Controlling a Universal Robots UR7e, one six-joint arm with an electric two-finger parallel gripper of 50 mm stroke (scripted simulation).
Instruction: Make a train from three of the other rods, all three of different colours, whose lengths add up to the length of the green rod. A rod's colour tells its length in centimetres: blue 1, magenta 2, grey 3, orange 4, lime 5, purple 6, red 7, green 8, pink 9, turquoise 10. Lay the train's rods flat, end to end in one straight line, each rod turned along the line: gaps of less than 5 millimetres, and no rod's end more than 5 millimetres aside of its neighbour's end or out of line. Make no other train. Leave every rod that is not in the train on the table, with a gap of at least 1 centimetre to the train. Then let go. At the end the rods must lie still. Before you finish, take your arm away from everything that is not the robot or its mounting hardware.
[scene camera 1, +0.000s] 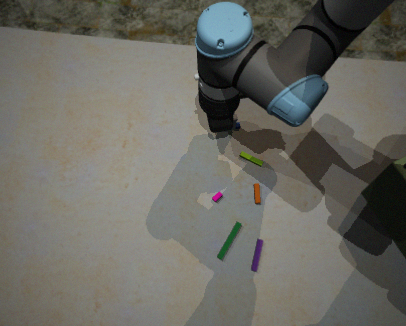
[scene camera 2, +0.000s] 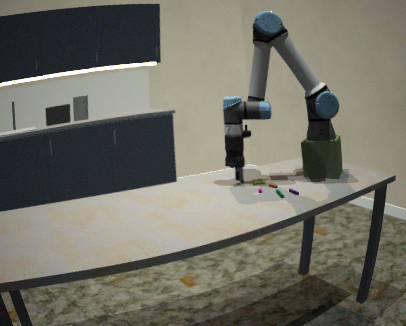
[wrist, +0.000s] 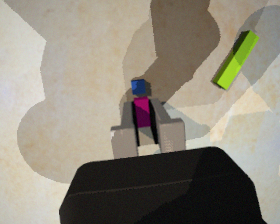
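Note:
A lime rod (wrist: 244, 46) is visible. My gripper (scene camera 1: 228, 125) is visible too, and the wrist view also includes the gripper (wrist: 142, 114).

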